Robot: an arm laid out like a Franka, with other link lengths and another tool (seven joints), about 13 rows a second.
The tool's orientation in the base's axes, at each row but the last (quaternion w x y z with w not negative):
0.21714, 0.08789, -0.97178, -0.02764
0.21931, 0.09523, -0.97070, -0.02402
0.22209, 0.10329, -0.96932, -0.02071
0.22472, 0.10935, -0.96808, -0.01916
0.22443, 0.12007, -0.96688, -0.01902
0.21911, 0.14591, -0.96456, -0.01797
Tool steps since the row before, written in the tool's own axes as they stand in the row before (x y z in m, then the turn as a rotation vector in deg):
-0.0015, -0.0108, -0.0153, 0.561, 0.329, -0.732
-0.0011, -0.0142, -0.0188, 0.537, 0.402, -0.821
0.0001, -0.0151, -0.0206, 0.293, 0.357, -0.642
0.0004, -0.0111, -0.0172, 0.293, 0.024, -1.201
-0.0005, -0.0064, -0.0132, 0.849, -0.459, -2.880
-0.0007, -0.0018, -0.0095, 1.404, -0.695, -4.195
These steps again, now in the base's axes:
0.0096, -0.0106, 0.0122, -0.239, 0.209, 0.926
0.0115, -0.0138, 0.0153, -0.192, 0.285, 1.003
0.0118, -0.0147, 0.0173, -0.047, 0.291, 0.734
0.0095, -0.0107, 0.0147, 0.266, -0.027, 1.207
0.0077, -0.0059, 0.0111, 0.627, -0.601, 2.911
0.0052, -0.0012, 0.0081, 0.776, -0.948, 4.307

